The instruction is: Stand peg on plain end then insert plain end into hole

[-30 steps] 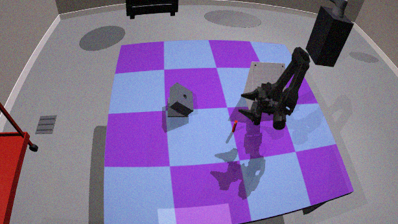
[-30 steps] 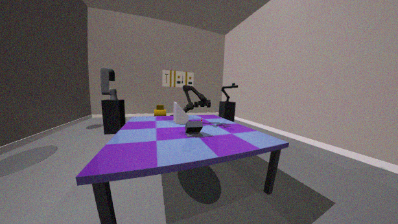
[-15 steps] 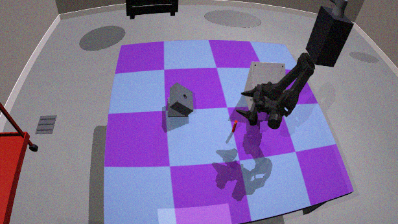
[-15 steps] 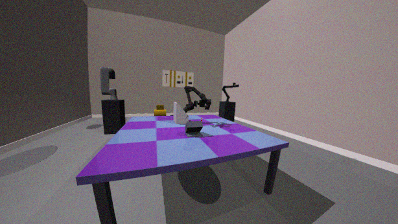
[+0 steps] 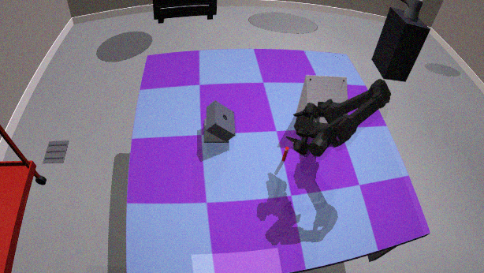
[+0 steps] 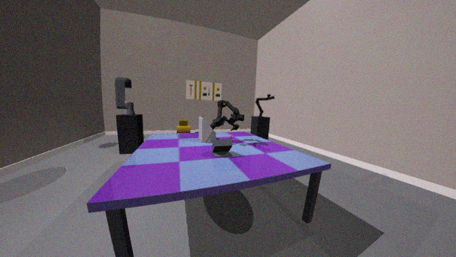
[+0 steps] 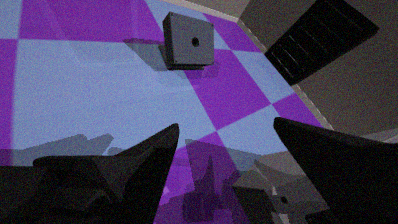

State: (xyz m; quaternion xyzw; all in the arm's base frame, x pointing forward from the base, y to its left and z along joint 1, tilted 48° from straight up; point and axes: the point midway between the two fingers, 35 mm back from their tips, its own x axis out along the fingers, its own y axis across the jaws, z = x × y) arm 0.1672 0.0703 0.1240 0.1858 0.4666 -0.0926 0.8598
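Right now the red peg is 10 mm ahead of my gripper tip, 50 mm to the left of it and 100 mm below it. The rest, counted from my gripper tip: sloped panel: 260 mm ahead, 110 mm to the right, 90 mm below.
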